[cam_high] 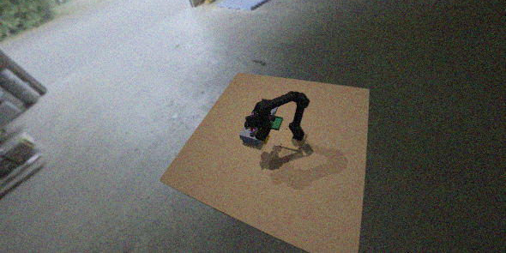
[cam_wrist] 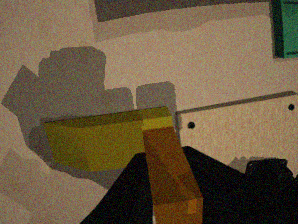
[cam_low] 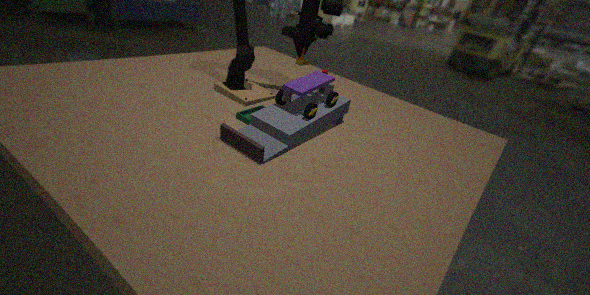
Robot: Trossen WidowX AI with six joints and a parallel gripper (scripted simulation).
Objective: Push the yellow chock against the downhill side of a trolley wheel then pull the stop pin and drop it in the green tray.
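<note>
Right now my gripper tip is 14 cm short of the red-headed stop pin and 4 cm above it. From my gripper tip the other things lie so: dark lip (23 cm ahead, 38 cm to the right, 14 cm below); yellow chock (2 cm to the left, 1 cm below); trolley (18 cm ahead, 11 cm to the right, 6 cm below).
</note>
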